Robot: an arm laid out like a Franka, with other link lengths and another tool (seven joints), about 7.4 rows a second.
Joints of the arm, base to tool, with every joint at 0 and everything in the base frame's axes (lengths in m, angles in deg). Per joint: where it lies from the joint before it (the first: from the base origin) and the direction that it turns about. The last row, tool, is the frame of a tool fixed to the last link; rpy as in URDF.
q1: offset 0 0 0.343 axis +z
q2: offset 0 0 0 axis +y
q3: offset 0 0 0.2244 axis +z
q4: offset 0.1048 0 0 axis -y
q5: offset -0.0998 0 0.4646 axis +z
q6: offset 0 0 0 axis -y
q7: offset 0.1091 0 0 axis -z
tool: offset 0.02 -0.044 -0.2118 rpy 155.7 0 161.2
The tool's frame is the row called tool.
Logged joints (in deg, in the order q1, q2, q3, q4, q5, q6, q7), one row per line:
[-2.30 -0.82 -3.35 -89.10 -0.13 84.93 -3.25]
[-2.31 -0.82 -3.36 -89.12 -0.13 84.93 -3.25]
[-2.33 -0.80 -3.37 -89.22 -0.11 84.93 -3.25]
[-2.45 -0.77 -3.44 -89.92 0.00 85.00 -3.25]
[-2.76 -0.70 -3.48 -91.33 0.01 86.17 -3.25]
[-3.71 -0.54 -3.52 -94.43 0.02 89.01 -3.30]
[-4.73 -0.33 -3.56 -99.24 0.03 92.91 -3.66]
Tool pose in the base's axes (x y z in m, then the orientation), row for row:
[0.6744 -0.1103 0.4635 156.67 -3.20 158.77]
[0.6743 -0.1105 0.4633 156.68 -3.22 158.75]
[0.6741 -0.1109 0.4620 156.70 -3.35 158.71]
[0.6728 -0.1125 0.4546 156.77 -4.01 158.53]
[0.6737 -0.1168 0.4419 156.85 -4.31 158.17]
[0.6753 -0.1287 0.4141 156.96 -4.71 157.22]
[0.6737 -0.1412 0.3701 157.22 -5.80 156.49]
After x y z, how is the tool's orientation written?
As angles about the fixed x, y, z axes (roll, pitch, yaw), in degrees.
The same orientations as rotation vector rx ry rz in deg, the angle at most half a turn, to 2 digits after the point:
[33.24 171.88 36.42]
[33.28 171.89 36.42]
[33.40 171.99 36.45]
[33.98 172.47 36.64]
[34.66 172.57 36.65]
[-36.25 -172.46 -36.64]
[-37.46 -171.25 -36.38]

